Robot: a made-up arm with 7 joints.
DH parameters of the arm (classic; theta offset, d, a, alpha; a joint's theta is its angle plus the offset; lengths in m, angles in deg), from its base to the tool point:
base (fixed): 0 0 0 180
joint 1: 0 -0.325 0 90
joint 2: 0 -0.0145 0 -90
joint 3: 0 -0.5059 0 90
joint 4: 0 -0.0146 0 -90
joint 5: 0 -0.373 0 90
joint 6: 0 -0.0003 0 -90
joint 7: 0 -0.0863 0 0
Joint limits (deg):
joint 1: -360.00..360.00
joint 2: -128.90..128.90
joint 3: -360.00..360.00
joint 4: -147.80..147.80
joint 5: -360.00..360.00
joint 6: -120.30..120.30
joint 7: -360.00..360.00
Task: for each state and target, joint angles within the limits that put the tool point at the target. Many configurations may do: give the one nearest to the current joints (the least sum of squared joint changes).
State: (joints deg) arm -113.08 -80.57 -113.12 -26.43 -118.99 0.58 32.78
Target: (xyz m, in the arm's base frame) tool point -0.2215 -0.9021 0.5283
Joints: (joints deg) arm -66.61 -83.15 -117.68 -21.56 -118.98 -1.81 32.78
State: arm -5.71 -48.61 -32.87 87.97 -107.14 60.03 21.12
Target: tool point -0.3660 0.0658 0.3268
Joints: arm -40.28 -84.33 -81.28 133.81 -96.44 72.04 21.12
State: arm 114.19 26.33 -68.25 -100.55 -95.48 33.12 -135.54
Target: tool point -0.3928 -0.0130 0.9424
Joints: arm 104.46 33.54 -60.04 -80.63 -93.23 34.71 -135.54
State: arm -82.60 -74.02 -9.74 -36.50 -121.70 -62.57 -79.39
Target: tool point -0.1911 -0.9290 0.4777
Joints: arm -74.72 -79.10 -10.02 -6.82 -123.52 -21.00 -79.39
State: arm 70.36 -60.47 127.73 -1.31 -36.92 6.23 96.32
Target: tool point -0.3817 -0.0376 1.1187
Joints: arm 53.87 -6.19 110.19 43.78 -36.67 26.00 96.32
